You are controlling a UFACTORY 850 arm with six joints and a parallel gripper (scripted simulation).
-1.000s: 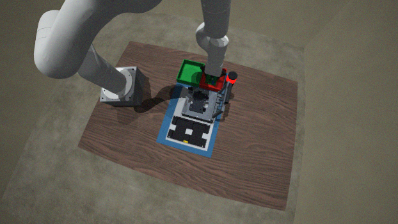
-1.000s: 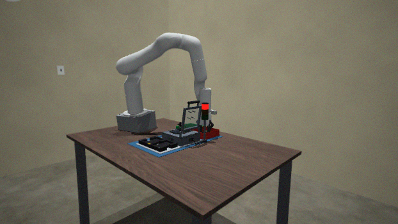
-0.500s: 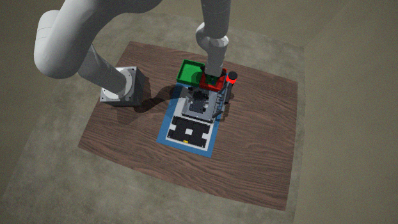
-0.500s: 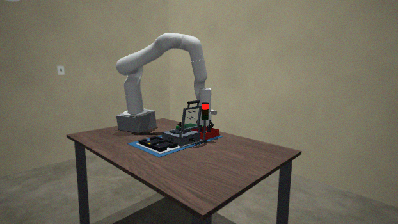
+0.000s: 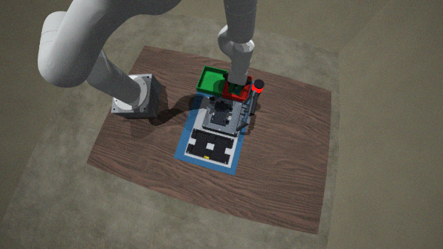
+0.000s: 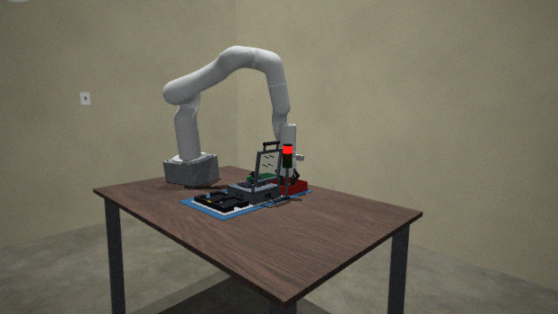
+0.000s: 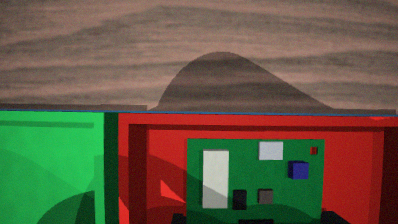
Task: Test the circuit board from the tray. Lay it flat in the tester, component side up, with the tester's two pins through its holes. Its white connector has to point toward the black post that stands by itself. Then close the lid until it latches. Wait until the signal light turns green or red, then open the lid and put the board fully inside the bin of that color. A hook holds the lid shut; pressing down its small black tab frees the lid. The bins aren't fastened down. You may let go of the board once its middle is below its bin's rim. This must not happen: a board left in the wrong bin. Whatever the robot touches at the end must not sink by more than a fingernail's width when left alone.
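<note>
My hand is 1 cm above the green circuit board. From my hand the other things lie so: red bin: 1 cm ahead, 1 cm to the right, 1 cm below; tester lid: 8 cm ahead, 21 cm to the right, 16 cm above; green bin: 14 cm behind, 1 cm to the right, 1 cm below.
</note>
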